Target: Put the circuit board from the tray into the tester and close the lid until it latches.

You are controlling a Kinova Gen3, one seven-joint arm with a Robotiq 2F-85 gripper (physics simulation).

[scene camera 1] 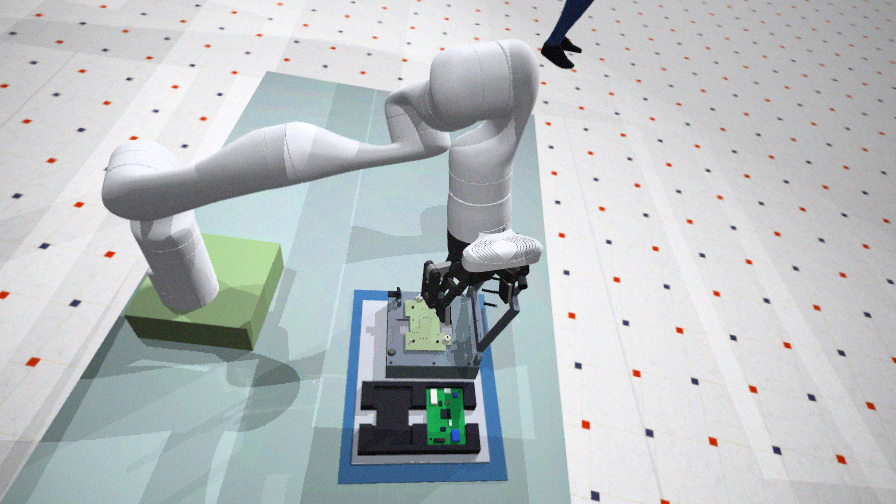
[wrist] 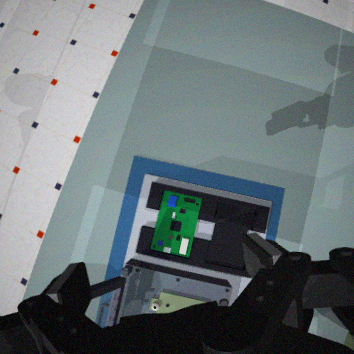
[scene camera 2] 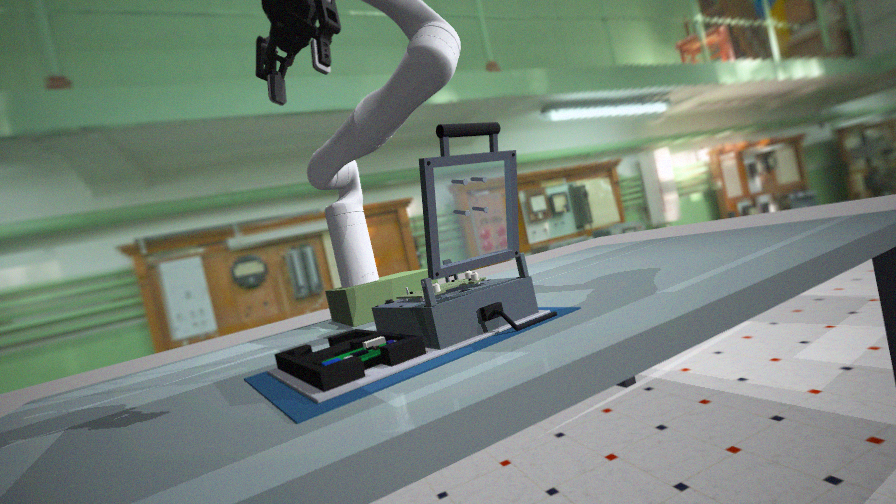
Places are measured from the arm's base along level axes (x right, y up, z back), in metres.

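Pixels of known places: gripper, between the fingertips: (scene camera 1: 475, 310) (wrist: 166, 265) (scene camera 2: 299, 87); arm's base, origin of its link: (scene camera 1: 192, 290) (scene camera 2: 360, 283).
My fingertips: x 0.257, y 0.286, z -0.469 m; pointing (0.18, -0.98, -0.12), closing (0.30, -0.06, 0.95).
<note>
Ahead of a thing's pixels: the offset from my fingertips to its middle. "pt": to the spot under its first point.
The green circuit board @(dy -0.345, dx +0.007, dz -0.005 m) (scene camera 1: 445, 413) (scene camera 2: 370, 355) (wrist: 176, 226) lies flat in the black tray (scene camera 1: 382, 440) (scene camera 2: 341, 374) (wrist: 260, 215), in its right-hand compartment as scene camera 1 shows it; the other compartment is empty. The grey tester (scene camera 1: 432, 371) (scene camera 2: 463, 320) (wrist: 200, 274) stands beside the tray with a pale green plate @(dy -0.300, dx -0.171, dz +0.016 m) (scene camera 1: 424, 335) (wrist: 185, 299) on top. Its lid (scene camera 1: 498, 329) (scene camera 2: 428, 219) stands open, upright, with a black handle @(dy -0.100, dx -0.155, dz -0.125 m) (scene camera 2: 468, 129) at the top. My gripper (scene camera 1: 464, 302) (scene camera 2: 299, 79) (wrist: 166, 265) is open and empty, high above the tester; in scene camera 1 it hides part of the tester and lid.
Tray and tester stand on a white sheet with a blue mat (scene camera 1: 422, 473) (scene camera 2: 294, 410) (wrist: 210, 174) under it. A black cable @(pt dy -0.363, dx -0.193, dz -0.125 m) (scene camera 2: 532, 323) leaves the tester's side. The green base block (scene camera 1: 194, 332) (scene camera 2: 350, 307) carries the arm. A person's legs (scene camera 1: 567, 28) show at the top.
</note>
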